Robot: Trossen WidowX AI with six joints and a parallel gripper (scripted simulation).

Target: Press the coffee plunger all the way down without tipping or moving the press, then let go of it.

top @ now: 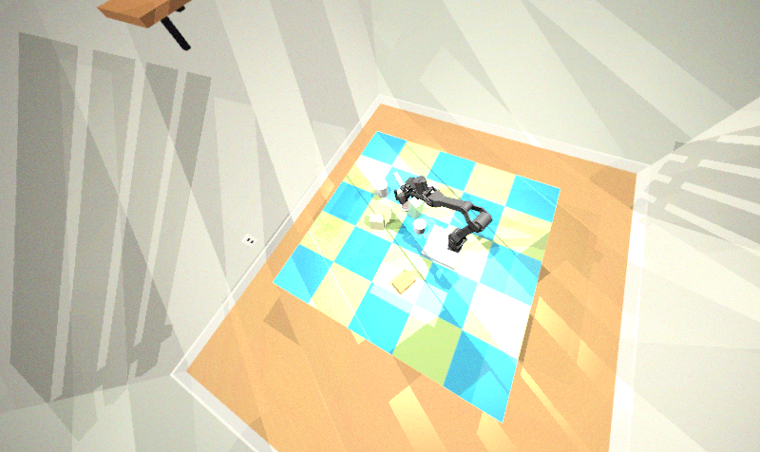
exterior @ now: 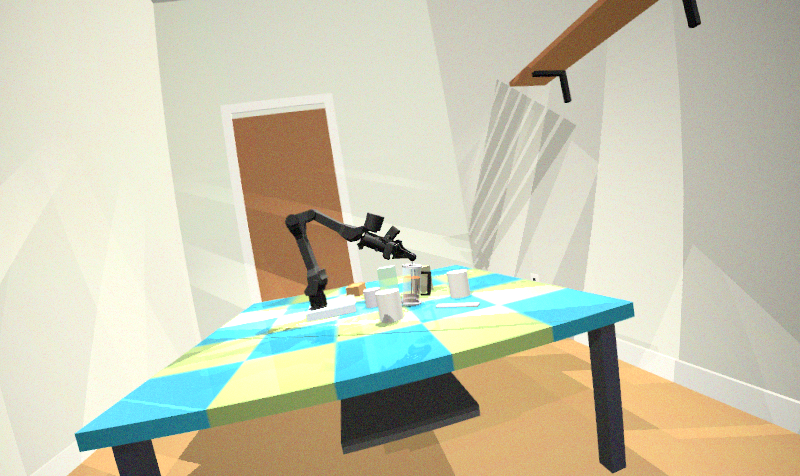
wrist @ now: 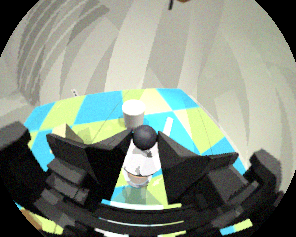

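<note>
Right now my gripper tip is 1 cm to the right of the coffee press and 9 cm above it. Also, from my gripper tip: pale green block (10 cm behind, 6 cm to the left, 10 cm below); flat white strip (7 cm ahead, 16 cm to the right, 18 cm below).
</note>
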